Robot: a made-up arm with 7 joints. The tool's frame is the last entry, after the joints. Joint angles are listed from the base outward.
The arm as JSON. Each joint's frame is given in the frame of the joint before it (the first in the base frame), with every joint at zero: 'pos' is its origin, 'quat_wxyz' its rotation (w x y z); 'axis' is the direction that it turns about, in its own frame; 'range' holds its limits. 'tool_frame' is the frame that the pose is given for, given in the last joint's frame.
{
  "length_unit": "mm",
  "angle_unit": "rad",
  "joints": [
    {
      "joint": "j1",
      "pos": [
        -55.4,
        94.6,
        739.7
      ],
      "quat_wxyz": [
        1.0,
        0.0,
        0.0,
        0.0
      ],
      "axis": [
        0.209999,
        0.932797,
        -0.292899
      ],
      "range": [
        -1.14,
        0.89
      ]
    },
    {
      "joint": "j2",
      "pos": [
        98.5,
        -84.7,
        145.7
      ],
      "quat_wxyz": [
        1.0,
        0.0,
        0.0,
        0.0
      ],
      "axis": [
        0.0,
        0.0,
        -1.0
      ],
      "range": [
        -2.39,
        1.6
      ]
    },
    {
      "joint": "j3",
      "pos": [
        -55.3,
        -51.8,
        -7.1
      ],
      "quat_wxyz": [
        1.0,
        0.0,
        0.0,
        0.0
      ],
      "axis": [
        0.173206,
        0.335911,
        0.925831
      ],
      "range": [
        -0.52,
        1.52
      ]
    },
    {
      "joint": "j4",
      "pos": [
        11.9,
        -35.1,
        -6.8
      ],
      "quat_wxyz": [
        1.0,
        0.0,
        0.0,
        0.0
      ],
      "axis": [
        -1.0,
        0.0,
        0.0
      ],
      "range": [
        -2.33,
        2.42
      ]
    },
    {
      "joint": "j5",
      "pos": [
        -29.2,
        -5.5,
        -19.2
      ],
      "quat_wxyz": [
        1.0,
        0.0,
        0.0,
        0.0
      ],
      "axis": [
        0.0,
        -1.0,
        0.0
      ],
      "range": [
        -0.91,
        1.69
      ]
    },
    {
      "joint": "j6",
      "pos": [
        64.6,
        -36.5,
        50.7
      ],
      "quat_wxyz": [
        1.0,
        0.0,
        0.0,
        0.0
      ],
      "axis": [
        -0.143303,
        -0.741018,
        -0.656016
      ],
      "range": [
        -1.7,
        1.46
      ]
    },
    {
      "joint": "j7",
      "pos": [
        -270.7,
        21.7,
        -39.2
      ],
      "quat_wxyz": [
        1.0,
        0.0,
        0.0,
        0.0
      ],
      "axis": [
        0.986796,
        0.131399,
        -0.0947
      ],
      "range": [
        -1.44,
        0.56
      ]
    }
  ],
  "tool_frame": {
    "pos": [
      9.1,
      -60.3,
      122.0
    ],
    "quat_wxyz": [
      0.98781,
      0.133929,
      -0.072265,
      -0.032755
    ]
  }
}
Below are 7 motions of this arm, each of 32 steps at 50 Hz.
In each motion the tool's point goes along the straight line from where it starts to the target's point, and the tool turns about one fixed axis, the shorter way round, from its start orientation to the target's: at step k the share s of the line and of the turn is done. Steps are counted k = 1, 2, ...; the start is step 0. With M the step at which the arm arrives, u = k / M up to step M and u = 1 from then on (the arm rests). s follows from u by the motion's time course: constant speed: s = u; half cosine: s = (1 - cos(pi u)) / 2; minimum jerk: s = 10 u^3 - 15 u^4 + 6 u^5.
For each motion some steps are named. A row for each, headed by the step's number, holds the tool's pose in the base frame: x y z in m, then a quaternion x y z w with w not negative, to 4 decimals.
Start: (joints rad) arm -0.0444 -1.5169 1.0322 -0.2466 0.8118 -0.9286 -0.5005
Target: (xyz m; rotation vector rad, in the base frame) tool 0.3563 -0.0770 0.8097 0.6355 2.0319 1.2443
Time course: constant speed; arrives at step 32
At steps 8, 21, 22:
8: 0.4110 -0.0090 0.9274 0.2117 0.3055 0.9160 0.1508
21: 0.3814 -0.0458 0.8636 0.2426 0.5946 0.7199 0.2635
22: 0.3791 -0.0487 0.8587 0.2437 0.6139 0.7003 0.2709

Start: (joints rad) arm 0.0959 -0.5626 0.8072 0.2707 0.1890 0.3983 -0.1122
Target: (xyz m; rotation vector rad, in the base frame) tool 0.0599 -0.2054 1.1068 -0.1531 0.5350 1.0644
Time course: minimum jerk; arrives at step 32
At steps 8, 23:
8: 0.0048 -0.2906 0.9172 0.1658 -0.0998 0.4833 0.8538
23: 0.0514 -0.2186 1.0774 -0.0349 0.1986 0.5041 0.8398

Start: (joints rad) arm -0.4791 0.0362 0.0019 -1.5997 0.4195 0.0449 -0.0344
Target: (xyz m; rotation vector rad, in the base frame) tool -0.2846 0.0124 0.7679 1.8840 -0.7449 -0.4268
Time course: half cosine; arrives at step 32
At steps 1, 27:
1: -0.2534 -0.1055 0.7289 0.7758 -0.2865 -0.0108 0.5620
27: -0.2828 0.0054 0.7656 0.7828 -0.3083 -0.1675 0.5139

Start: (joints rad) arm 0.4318 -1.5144 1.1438 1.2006 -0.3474 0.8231 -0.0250
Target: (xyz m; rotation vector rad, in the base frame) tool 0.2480 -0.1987 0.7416 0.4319 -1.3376 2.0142
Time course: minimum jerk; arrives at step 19
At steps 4, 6, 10, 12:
4: 0.2403 -0.2093 0.7111 0.2612 -0.4195 0.7534 0.4338
6: 0.2413 -0.2079 0.7149 0.2494 -0.4320 0.7570 0.4220
10: 0.2443 -0.2038 0.7269 0.2125 -0.4694 0.7659 0.3846
12: 0.2458 -0.2017 0.7330 0.1933 -0.4878 0.7692 0.3648

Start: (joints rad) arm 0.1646 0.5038 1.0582 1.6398 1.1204 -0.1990 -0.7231
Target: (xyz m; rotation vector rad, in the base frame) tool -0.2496 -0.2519 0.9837 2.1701 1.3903 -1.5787
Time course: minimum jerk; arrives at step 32
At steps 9, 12, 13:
9: -0.1880 -0.2693 0.9279 -0.5056 -0.5151 0.5609 0.4054
12: -0.1977 -0.2666 0.9367 -0.5499 -0.5154 0.5648 0.3361
13: -0.2015 -0.2655 0.9401 -0.5662 -0.5146 0.5653 0.3084

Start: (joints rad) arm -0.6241 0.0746 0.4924 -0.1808 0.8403 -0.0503 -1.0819
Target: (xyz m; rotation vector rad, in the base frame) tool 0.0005 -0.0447 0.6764 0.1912 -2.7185 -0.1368
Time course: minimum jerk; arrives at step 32
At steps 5, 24, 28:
5: -0.2570 -0.1378 0.7288 -0.1911 -0.7115 0.0925 0.6699
24: -0.0270 -0.0546 0.6820 0.0403 -0.9637 -0.0339 0.2618
28: -0.0038 -0.0462 0.6773 0.0642 -0.9736 -0.0467 0.2139

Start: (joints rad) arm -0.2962 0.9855 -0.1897 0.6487 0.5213 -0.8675 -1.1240
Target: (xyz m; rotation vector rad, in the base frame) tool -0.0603 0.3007 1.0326 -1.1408 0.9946 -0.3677
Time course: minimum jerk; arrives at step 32
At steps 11, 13, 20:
11: -0.2056 0.2887 1.0028 -0.5771 0.2102 -0.1286 0.7786
13: -0.1863 0.2903 1.0068 -0.5709 0.2430 -0.1341 0.7727
20: -0.1119 0.2964 1.0220 -0.5409 0.3665 -0.1537 0.7413

